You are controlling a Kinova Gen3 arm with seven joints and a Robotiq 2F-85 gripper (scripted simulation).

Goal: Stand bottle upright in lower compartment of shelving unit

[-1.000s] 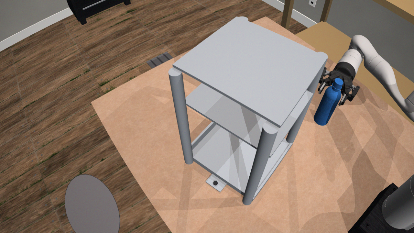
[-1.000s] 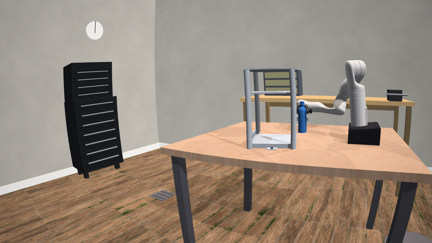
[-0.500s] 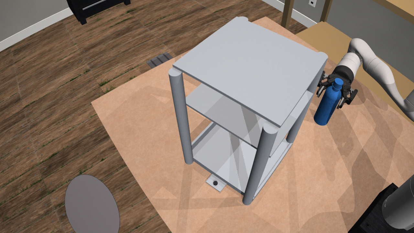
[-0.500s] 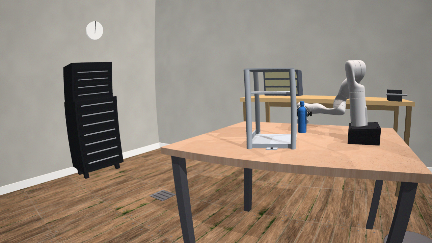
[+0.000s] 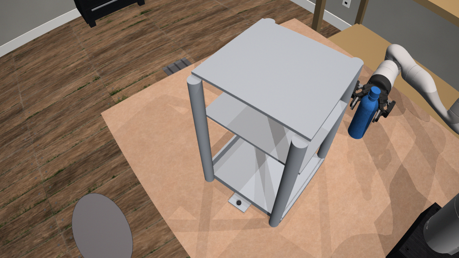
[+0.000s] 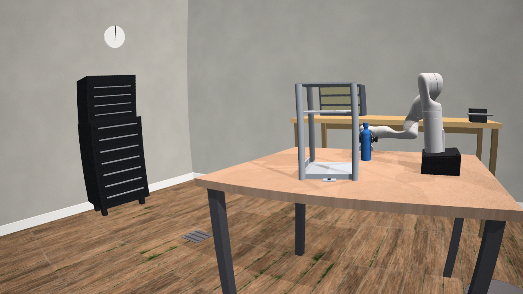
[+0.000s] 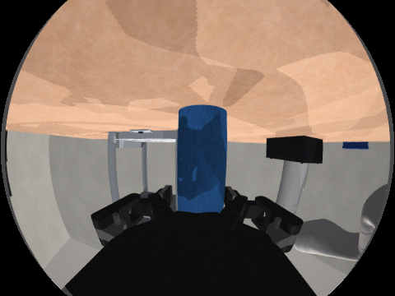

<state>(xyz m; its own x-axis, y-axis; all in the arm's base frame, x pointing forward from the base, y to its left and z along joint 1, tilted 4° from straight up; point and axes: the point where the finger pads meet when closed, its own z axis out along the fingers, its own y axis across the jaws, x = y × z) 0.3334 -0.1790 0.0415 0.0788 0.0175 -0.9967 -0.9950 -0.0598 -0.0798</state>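
Now: hand 20 mm below the blue bottle. The rest, counted from my hand: grey shelving unit (270 mm to the left, 120 mm ahead, 80 mm above).
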